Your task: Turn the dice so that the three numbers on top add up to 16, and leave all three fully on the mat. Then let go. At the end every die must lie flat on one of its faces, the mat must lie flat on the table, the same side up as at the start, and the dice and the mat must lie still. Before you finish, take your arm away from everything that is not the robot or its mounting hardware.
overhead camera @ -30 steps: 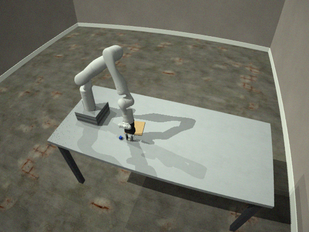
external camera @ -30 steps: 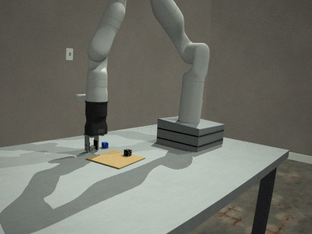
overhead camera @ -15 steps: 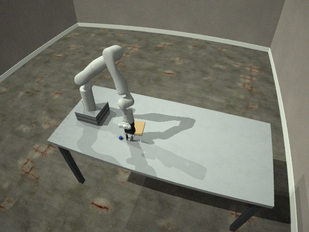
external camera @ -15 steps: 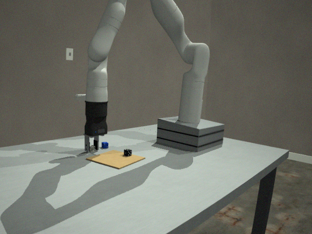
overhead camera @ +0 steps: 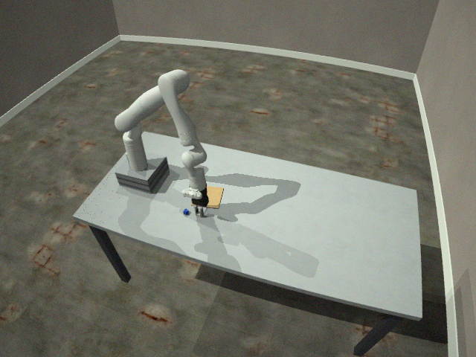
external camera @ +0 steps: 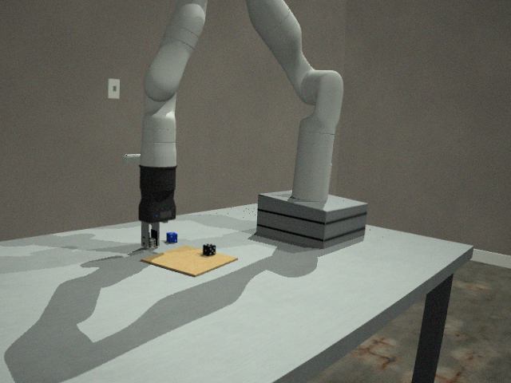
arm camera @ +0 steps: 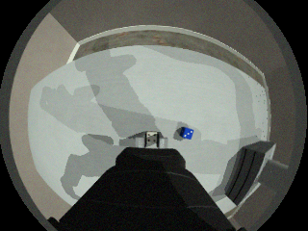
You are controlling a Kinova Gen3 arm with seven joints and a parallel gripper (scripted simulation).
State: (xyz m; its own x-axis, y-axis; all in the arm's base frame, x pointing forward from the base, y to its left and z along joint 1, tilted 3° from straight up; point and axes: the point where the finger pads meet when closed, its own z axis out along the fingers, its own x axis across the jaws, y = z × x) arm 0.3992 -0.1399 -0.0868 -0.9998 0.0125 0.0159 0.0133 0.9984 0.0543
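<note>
Now: hand 70 mm past the blue die, 10 mm to the left of it and 10 mm above it. From my hand the other things lie so: tan mat: 120 mm to the left, 20 mm below, 10 mm behind; white die: 10 mm below; black die: 130 mm to the left, 60 mm behind, 10 mm below.
</note>
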